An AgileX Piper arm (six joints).
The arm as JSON. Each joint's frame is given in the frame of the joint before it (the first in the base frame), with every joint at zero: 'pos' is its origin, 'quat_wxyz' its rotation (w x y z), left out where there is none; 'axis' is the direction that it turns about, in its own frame. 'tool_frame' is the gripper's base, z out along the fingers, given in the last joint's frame.
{
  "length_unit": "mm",
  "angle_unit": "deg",
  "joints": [
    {
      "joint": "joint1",
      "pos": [
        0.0,
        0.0,
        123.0
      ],
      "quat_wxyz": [
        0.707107,
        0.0,
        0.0,
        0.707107
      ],
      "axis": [
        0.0,
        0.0,
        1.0
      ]
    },
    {
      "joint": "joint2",
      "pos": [
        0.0,
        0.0,
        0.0
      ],
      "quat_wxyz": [
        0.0,
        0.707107,
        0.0,
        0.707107
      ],
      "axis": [
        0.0,
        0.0,
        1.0
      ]
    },
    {
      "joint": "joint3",
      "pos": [
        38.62,
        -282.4,
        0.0
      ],
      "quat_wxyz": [
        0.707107,
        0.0,
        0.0,
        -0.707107
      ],
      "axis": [
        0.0,
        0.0,
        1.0
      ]
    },
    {
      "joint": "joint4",
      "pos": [
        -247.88,
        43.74,
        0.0
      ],
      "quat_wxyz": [
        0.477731,
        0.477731,
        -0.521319,
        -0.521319
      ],
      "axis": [
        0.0,
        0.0,
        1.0
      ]
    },
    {
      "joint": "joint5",
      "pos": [
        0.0,
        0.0,
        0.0
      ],
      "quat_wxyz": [
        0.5,
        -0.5,
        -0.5,
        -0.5
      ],
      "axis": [
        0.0,
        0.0,
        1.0
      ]
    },
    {
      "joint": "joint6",
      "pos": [
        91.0,
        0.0,
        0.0
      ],
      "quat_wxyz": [
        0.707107,
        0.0,
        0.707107,
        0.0
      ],
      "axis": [
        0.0,
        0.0,
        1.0
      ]
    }
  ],
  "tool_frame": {
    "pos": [
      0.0,
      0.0,
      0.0
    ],
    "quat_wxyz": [
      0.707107,
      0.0,
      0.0,
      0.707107
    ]
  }
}
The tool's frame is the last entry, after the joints.
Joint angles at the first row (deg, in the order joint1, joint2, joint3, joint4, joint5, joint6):
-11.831, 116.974, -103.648, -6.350, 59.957, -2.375
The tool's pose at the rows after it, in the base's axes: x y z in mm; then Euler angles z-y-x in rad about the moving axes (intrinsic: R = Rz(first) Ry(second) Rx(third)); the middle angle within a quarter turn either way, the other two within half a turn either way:
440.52, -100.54, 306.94, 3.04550, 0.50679, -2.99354
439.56, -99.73, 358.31, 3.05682, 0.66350, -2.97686
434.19, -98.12, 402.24, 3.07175, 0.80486, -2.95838
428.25, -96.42, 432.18, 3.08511, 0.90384, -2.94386
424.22, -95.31, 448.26, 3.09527, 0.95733, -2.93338
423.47, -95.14, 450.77, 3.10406, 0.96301, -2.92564
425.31, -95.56, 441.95, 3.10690, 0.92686, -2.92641
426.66, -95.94, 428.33, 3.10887, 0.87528, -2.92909
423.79, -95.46, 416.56, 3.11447, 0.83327, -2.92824
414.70, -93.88, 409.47, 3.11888, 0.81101, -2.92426
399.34, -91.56, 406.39, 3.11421, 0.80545, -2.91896
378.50, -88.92, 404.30, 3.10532, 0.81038, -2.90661
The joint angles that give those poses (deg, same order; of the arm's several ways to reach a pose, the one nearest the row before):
-11.769, 115.478, -111.013, -6.189, 60.971, -2.486
-11.742, 114.095, -118.819, -5.897, 61.141, -2.588
-11.737, 113.165, -125.782, -5.593, 60.894, -2.646
-11.733, 112.832, -131.062, -5.288, 60.813, -2.677
-11.727, 112.801, -134.196, -5.120, 60.890, -2.729
-11.726, 112.849, -134.815, -5.106, 61.079, -2.993
-11.727, 112.839, -133.147, -5.114, 61.438, -3.397
-11.726, 112.385, -129.799, -5.187, 61.437, -3.829
-11.726, 110.841, -125.034, -5.315, 60.547, -4.224
-11.726, 107.876, -119.004, -5.640, 58.699, -4.247
-11.726, 103.673, -112.104, -6.437, 56.333, -3.470
-11.726, 98.458, -104.278, -7.969, 53.496, -1.914

